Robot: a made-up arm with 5 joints.
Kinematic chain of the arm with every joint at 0, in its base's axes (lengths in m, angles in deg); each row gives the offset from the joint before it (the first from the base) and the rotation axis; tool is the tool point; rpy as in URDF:
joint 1: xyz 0 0 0.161 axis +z
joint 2: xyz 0 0 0 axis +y
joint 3: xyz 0.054 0 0.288 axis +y
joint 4: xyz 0.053 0 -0.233 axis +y
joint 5: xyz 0.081 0 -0.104 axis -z
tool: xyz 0 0 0 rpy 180 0 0
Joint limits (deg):
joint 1: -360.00..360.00
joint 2: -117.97..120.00
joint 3: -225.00..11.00
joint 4: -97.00..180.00
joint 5: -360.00..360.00
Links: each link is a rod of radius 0.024 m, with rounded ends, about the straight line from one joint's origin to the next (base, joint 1, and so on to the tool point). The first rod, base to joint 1, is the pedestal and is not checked.
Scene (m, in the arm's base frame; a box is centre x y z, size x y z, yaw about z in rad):
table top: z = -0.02
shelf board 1: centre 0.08 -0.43 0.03 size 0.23 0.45 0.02 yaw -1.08
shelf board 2: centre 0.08 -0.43 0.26 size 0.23 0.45 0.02 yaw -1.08
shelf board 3: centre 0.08 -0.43 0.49 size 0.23 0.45 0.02 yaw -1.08
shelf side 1: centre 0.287 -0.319 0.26 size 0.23 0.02 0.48 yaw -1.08
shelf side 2: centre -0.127 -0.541 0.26 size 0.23 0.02 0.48 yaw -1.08
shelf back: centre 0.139 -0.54 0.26 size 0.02 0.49 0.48 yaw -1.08
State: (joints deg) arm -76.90 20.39 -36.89 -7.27 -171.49
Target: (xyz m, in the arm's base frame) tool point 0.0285 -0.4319 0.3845
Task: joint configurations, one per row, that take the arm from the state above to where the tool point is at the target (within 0.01 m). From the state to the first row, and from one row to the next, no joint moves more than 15 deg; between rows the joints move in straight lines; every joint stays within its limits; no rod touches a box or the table.
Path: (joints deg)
1: -81.52 10.34 -22.64 -5.76 -171.49
2: -86.15 0.29 -8.39 -4.24 -171.49
3: -93.77 -11.71 -19.21 -8.59 -171.49
4: -101.39 -23.71 -30.03 -12.93 -171.49
5: -96.34 -13.70 -40.30 -12.97 -171.49
6: -91.28 -3.70 -50.57 -13.00 -171.49
7: -86.22 6.30 -60.84 -13.03 -171.49

